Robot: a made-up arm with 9 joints. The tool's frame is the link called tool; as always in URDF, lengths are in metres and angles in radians. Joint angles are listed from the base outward.
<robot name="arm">
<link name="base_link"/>
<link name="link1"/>
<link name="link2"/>
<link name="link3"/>
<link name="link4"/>
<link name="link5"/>
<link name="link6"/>
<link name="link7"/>
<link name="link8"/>
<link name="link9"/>
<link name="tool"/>
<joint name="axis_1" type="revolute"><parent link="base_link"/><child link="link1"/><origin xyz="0 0 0.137" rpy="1.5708 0 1.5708"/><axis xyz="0 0 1"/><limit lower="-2.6" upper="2.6"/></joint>
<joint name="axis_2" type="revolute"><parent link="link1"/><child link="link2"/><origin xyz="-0.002 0.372 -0.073" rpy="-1.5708 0 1.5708"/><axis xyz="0 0 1"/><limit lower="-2.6" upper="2.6"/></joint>
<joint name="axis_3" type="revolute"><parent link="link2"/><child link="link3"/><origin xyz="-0.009 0.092 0.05" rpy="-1.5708 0 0"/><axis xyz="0 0 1"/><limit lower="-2.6" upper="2.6"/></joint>
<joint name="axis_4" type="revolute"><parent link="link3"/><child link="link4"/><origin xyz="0.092 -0.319 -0.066" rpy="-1.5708 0 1.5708"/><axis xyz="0 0 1"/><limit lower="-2.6" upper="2.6"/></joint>
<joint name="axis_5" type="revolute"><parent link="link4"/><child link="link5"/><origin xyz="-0.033 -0.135 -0.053" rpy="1.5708 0 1.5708"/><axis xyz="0 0 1"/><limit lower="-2.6" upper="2.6"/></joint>
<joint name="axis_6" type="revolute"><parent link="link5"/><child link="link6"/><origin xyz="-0.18 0.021 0.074" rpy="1.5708 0 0"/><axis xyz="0 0 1"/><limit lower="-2.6" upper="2.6"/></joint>
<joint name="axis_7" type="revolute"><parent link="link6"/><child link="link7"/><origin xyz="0.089 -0.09 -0.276" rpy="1.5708 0 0"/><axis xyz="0 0 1"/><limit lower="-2.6" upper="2.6"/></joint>
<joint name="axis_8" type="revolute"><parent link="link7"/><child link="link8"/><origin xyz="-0.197 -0.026 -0.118" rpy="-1.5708 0 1.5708"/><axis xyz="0 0 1"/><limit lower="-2.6" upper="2.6"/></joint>
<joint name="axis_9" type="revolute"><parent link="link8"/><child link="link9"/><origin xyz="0.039 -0.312 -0.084" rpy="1.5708 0 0"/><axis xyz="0 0 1"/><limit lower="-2.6" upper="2.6"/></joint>
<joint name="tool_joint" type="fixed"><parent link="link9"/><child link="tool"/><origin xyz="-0.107 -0.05 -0.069" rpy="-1.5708 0 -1.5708"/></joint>
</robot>
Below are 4 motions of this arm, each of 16 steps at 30 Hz.
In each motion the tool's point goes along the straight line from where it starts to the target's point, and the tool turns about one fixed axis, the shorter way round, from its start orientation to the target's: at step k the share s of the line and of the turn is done. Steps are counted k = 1, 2, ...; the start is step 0. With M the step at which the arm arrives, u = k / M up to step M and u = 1 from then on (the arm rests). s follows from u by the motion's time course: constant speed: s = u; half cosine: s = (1 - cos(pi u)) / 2; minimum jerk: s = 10 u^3 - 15 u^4 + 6 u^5.
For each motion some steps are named. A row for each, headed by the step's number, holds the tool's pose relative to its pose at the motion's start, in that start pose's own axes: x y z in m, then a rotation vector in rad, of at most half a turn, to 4 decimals.
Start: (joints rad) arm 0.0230 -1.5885 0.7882 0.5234 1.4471 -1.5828 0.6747 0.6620 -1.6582
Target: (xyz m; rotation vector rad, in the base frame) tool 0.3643 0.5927 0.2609 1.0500 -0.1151 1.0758
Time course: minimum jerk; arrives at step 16
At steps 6, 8, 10, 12, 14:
6: -0.0969 -0.1681 0.0191 -0.2111 0.0597 -0.1134
8: -0.1760 -0.3054 0.0348 -0.3835 0.1084 -0.2060
10: -0.2552 -0.4428 0.0504 -0.5560 0.1571 -0.2986
12: -0.3156 -0.5477 0.0623 -0.6877 0.1943 -0.3693
14: -0.3464 -0.6011 0.0684 -0.7548 0.2133 -0.4054

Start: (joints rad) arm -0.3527 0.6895 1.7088 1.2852 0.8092 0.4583 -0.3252 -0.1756 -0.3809
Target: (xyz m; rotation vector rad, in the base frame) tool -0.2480 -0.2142 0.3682 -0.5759 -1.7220 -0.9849
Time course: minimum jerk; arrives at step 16
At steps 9, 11, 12, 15, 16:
9: 0.1158 -0.0343 0.0364 0.2144 -0.6646 -0.1097
11: 0.1542 -0.0457 0.0485 0.2854 -0.8847 -0.1461
12: 0.1685 -0.0500 0.0530 0.3120 -0.9673 -0.1597
15: 0.1876 -0.0556 0.0590 0.3472 -1.0765 -0.1777
16: 0.1880 -0.0557 0.0591 0.3480 -1.0789 -0.1781

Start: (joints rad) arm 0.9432 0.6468 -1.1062 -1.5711 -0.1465 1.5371 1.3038 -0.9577 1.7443
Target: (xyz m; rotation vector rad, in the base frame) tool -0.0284 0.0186 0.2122 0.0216 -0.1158 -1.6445
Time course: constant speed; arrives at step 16
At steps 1, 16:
1: 0.0131 -0.0006 0.0036 0.0280 0.0533 0.0011
16: 0.2101 -0.0104 0.0583 0.4485 0.8528 0.0181

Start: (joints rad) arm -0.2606 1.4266 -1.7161 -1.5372 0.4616 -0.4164 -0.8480 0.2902 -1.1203
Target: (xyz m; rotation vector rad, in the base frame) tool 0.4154 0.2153 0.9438 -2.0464 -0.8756 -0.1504
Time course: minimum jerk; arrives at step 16
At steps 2, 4, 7, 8, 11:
2: -0.0033 -0.0053 0.0072 -0.0145 0.0054 -0.0096
4: -0.0211 -0.0341 0.0467 -0.0937 0.0350 -0.0620
7: -0.0782 -0.1266 0.1731 -0.3475 0.1298 -0.2299
8: -0.1018 -0.1648 0.2254 -0.4524 0.1691 -0.2994
11: -0.1670 -0.2703 0.3696 -0.7420 0.2773 -0.4909

